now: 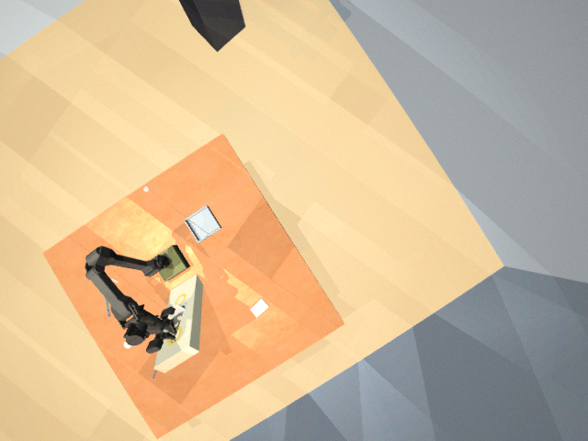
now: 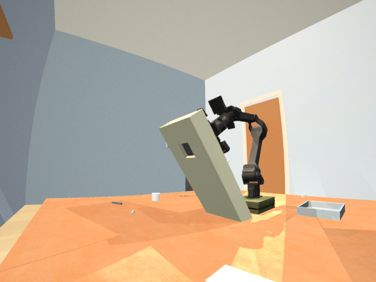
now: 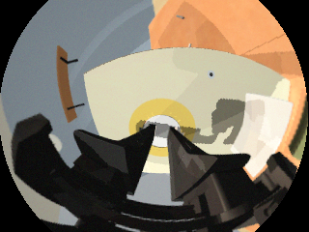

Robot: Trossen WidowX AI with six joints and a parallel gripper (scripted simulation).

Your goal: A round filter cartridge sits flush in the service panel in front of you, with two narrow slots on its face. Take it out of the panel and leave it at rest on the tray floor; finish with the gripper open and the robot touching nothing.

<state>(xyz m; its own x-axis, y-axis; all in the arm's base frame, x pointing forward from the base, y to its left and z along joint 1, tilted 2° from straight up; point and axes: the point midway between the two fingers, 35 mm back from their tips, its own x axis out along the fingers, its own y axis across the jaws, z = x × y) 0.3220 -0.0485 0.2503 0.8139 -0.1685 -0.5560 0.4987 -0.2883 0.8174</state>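
My gripper tip is 360 mm past the grey tray, 350 mm to the right of it and 260 mm above it. Also, from my gripper tip: white flat piece (200 mm ahead, 260 mm to the left, 270 mm below); then round filter cartridge (10 mm ahead, 10 mm below); then dark rod (80 mm ahead, 450 mm to the right, 270 mm below).
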